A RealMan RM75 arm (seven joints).
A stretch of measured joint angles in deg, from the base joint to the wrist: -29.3 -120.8 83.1 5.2 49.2 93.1 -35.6; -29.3 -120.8 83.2 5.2 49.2 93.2 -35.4; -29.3 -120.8 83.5 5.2 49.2 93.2 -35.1; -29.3 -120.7 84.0 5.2 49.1 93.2 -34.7; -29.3 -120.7 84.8 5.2 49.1 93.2 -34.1; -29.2 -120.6 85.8 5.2 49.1 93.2 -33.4; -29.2 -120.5 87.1 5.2 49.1 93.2 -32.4; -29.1 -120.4 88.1 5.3 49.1 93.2 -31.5; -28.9 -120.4 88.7 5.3 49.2 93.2 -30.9; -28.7 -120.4 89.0 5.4 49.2 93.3 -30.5; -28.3 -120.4 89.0 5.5 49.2 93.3 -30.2; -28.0 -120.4 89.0 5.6 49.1 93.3 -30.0; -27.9 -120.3 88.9 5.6 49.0 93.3 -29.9; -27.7 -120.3 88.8 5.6 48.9 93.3 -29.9; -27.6 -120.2 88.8 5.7 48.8 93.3 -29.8; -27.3 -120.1 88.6 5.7 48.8 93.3 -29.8
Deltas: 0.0 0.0 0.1 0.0 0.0 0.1 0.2; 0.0 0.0 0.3 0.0 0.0 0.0 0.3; 0.0 0.1 0.5 0.0 -0.1 0.0 0.4; 0.0 0.0 0.8 0.0 0.0 0.0 0.6; 0.1 0.1 1.0 0.0 0.0 0.0 0.7; 0.0 0.1 1.3 0.0 0.0 0.0 1.0; 0.1 0.1 1.0 0.1 0.0 0.0 0.9; 0.2 0.0 0.6 0.0 0.1 0.0 0.6; 0.2 0.0 0.3 0.1 0.0 0.1 0.4; 0.4 0.0 0.0 0.1 0.0 0.0 0.3; 0.3 0.0 0.0 0.1 -0.1 0.0 0.2; 0.1 0.1 -0.1 0.0 -0.1 0.0 0.1; 0.2 0.0 -0.1 0.0 -0.1 0.0 0.0; 0.1 0.1 0.0 0.1 -0.1 0.0 0.1; 0.3 0.1 -0.2 0.0 0.0 0.0 0.0
